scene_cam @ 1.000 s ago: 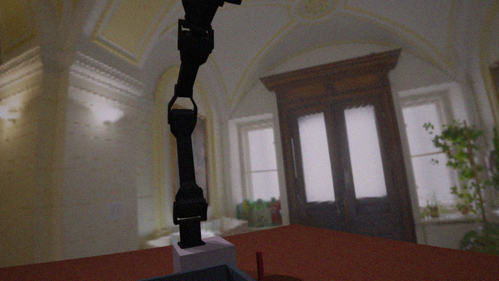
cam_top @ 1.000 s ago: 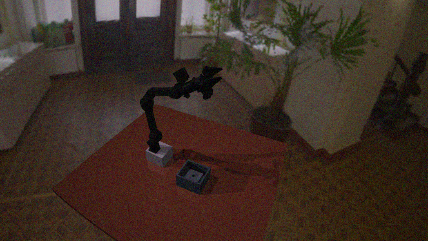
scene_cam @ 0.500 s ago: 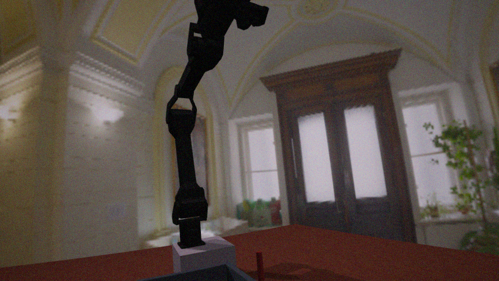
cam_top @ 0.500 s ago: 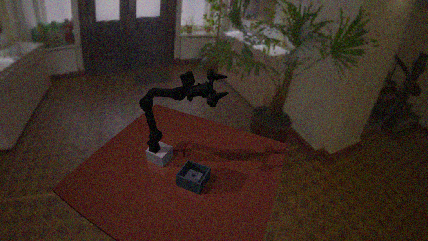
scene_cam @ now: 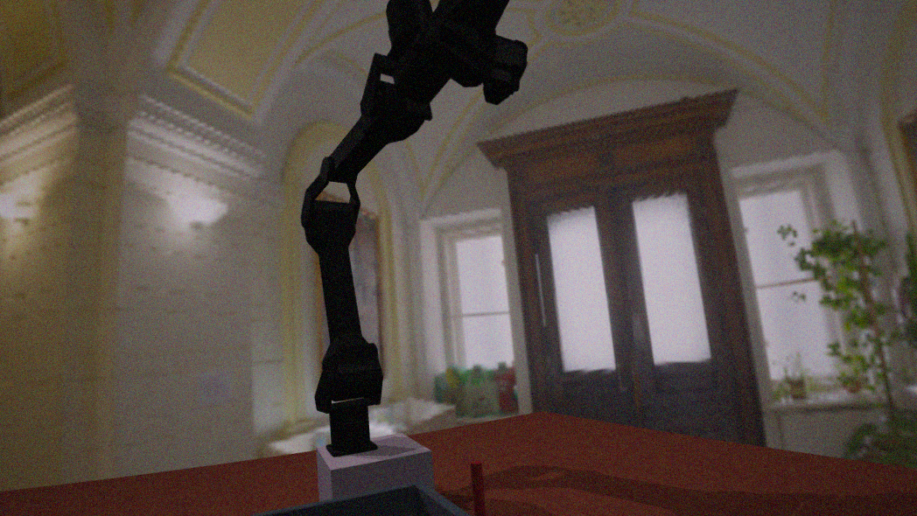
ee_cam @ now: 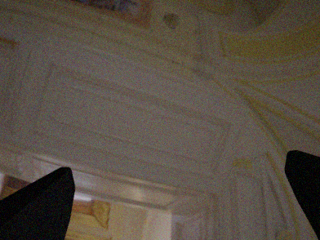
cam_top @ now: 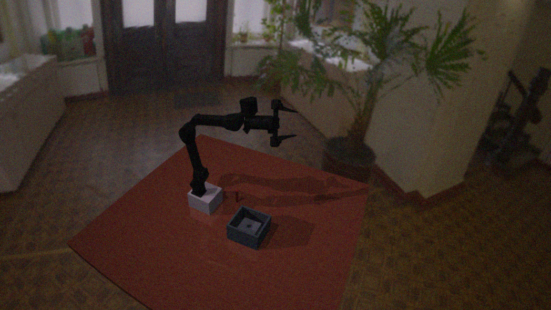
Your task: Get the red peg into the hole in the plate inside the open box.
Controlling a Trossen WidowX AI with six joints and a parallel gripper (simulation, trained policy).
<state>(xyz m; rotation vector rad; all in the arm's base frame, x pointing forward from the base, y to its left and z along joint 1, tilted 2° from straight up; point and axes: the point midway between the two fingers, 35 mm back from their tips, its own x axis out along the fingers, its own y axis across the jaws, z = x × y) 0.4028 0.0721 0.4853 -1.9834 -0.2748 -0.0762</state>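
Right now the red peg is 28 cm behind my gripper tip, 5 cm to the left of it and 53 cm below it. Also, from my gripper tip: dark box: 12 cm behind, 14 cm to the right, 54 cm below; then pale plate: 12 cm behind, 14 cm to the right, 52 cm below.
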